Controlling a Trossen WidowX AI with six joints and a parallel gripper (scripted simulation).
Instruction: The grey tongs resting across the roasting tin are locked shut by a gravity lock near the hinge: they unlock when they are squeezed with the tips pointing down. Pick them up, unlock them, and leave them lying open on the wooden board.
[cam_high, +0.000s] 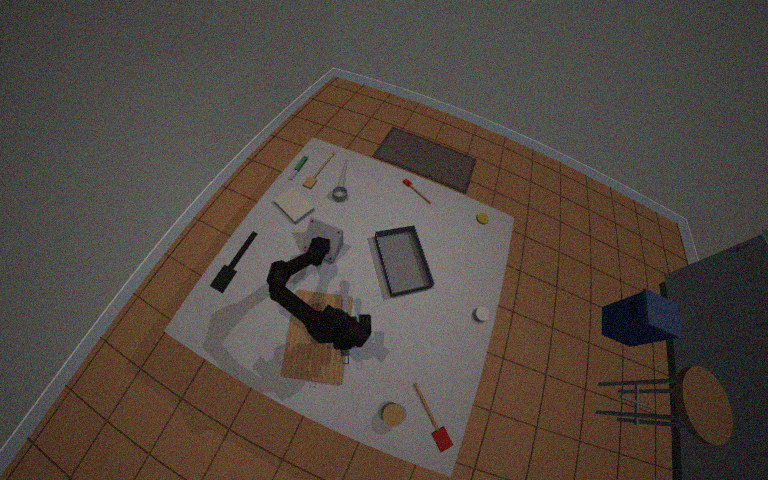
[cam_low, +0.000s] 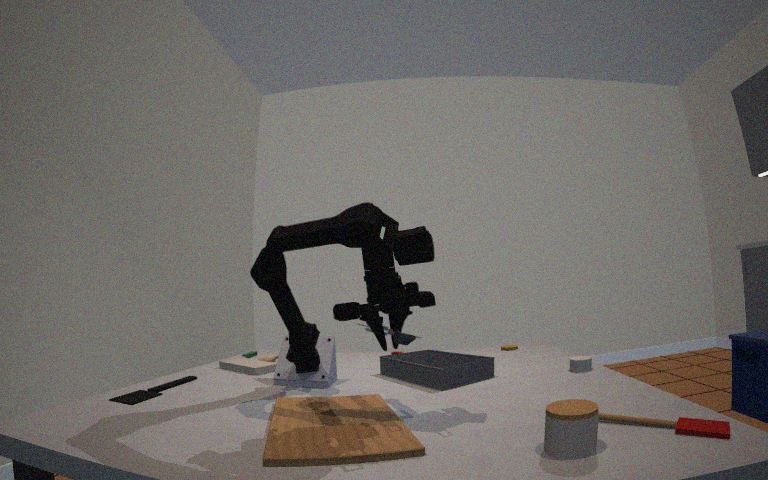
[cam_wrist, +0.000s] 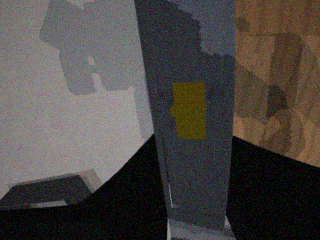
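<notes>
Now: the yellow lock 4 cm above my gripper tip, 3 cm to the right of it and 1 cm ahead of it. Also, from my gripper tip: red spatula 43 cm ahead, 25 cm to the right, 14 cm below; roasting tin 39 cm to the left, 14 cm ahead, 12 cm below; wooden board 14 cm below, 11 cm behind, 4 cm to the right.
</notes>
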